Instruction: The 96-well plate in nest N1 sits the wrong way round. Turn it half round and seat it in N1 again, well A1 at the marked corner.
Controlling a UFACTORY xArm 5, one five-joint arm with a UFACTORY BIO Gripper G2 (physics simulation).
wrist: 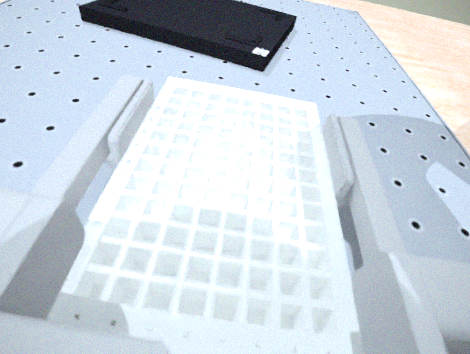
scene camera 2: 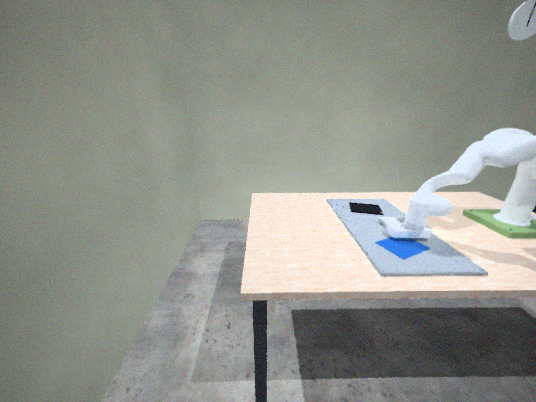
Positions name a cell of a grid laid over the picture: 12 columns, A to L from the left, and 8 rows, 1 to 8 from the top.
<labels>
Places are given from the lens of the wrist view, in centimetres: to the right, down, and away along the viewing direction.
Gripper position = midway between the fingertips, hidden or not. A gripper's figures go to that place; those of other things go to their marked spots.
my gripper (wrist: G3): 0, -3, 13
white 96-well plate (wrist: F6): 0, 2, 9
</labels>
